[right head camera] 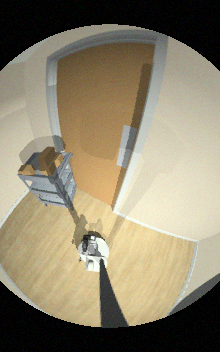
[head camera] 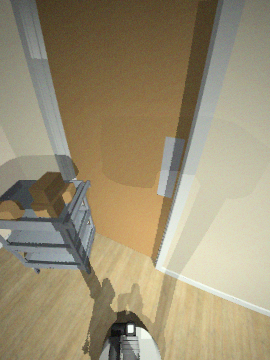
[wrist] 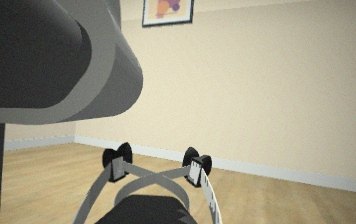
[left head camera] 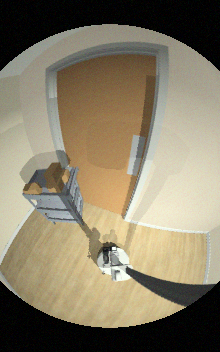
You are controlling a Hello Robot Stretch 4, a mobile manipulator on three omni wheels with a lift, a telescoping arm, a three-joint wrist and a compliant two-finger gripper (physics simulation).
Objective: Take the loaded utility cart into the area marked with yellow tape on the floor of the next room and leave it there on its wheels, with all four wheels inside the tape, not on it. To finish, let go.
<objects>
same spot on door: [left head camera: 104, 103] = [head camera: 124, 84]
</objects>
